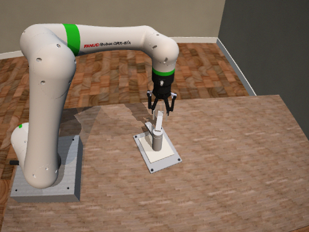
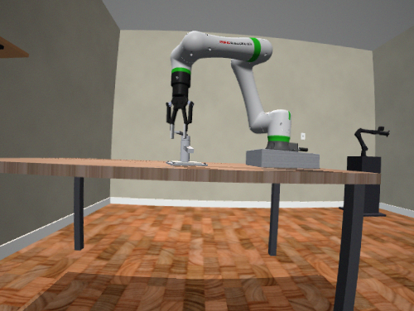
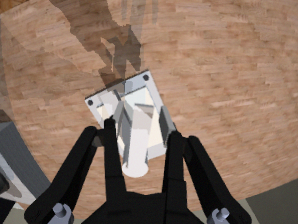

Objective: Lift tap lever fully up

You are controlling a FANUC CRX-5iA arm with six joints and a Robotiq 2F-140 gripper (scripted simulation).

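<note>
Now: hand 1 cm past the lever and 4 cm to the left of it. Round my hand: tap (2 cm behind, 7 cm to the right, 6 cm below).
</note>
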